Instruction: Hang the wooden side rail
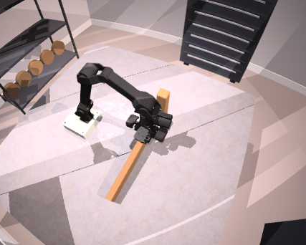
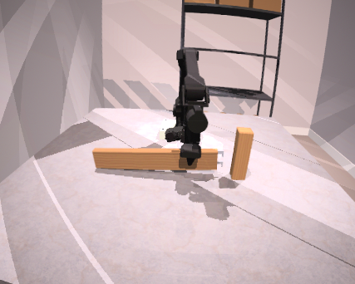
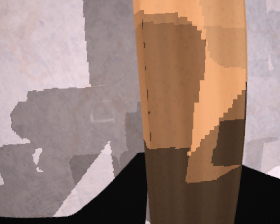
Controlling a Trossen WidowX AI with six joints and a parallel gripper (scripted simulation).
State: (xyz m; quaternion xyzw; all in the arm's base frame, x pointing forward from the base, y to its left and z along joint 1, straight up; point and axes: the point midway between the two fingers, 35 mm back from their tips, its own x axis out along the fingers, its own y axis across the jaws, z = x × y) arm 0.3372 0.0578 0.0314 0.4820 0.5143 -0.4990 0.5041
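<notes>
My gripper tip is now 170 mm to the right of the headboard post and 40 mm below it.
</notes>
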